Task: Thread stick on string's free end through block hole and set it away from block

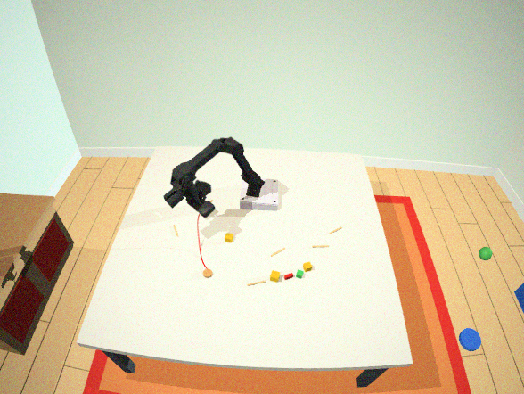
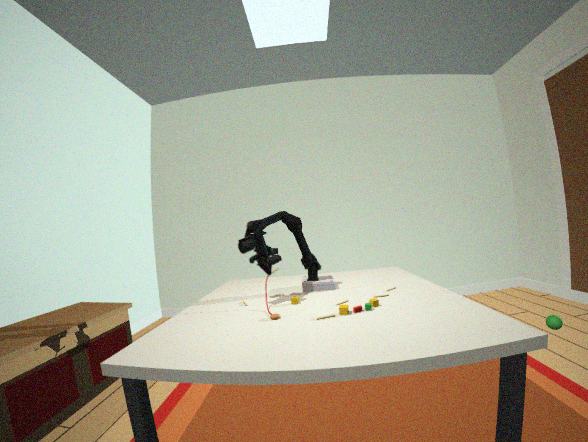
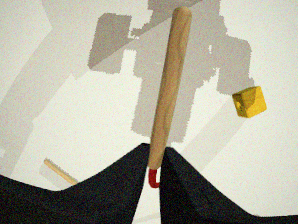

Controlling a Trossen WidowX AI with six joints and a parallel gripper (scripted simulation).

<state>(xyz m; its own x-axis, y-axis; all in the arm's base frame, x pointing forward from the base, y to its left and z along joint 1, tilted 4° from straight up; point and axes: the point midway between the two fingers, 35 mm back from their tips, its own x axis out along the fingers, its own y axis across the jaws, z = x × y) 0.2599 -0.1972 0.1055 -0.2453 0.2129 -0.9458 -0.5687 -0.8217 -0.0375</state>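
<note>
My gripper tip is now 10 mm to the right of the thin wooden stick, 10 mm below it and 10 mm past it. From my gripper tip the other things lie so: red block: 400 mm to the left, 190 mm ahead, 130 mm below; then yellow block: 130 mm below, 120 mm to the left, 30 mm ahead; then round wooden button: 230 mm ahead, 130 mm below, 70 mm to the left.
</note>
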